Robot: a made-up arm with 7 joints.
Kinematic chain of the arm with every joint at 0, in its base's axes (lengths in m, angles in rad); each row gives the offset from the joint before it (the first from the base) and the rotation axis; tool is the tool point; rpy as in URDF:
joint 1: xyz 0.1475 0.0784 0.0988 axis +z
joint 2: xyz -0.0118 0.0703 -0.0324 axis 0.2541 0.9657 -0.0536
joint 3: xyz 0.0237 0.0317 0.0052 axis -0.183 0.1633 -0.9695
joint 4: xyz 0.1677 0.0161 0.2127 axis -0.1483 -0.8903 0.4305
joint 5: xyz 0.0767 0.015 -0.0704 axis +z
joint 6: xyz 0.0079 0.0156 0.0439 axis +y
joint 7: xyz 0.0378 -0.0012 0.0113 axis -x
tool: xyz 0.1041 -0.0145 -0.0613 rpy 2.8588 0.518 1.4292
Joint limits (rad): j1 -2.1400..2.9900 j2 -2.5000..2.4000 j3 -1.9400..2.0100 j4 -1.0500..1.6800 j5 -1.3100..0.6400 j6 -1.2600..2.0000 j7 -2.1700..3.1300
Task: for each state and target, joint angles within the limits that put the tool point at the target. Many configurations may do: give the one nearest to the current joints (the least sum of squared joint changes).
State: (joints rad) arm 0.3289 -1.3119 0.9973 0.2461 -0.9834 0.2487 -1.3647
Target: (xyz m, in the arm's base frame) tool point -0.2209 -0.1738 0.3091
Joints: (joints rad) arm 0.6582 -1.9732 1.0184 0.6934 -0.9088 -0.0163 -1.5117
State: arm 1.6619 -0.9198 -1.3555 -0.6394 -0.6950 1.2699 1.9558
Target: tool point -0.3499 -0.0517 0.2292
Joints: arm 1.4805 -1.0771 -1.3580 0.2143 -0.2645 0.7327 2.2706
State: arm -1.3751 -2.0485 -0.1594 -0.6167 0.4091 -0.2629 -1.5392
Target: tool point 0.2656 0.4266 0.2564
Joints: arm -1.0105 -2.3747 0.1411 -0.9633 0.2121 -0.1439 -1.4480
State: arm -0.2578 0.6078 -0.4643 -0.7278 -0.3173 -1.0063 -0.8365
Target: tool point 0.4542 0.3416 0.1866
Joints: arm 0.0676 0.1051 -0.6651 -0.9621 -0.3910 -1.0007 -0.7829
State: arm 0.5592 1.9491 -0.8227 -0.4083 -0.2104 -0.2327 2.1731
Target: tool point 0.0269 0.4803 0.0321
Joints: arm 0.9416 1.5293 -1.5291 -0.8259 0.0260 0.1370 2.1156
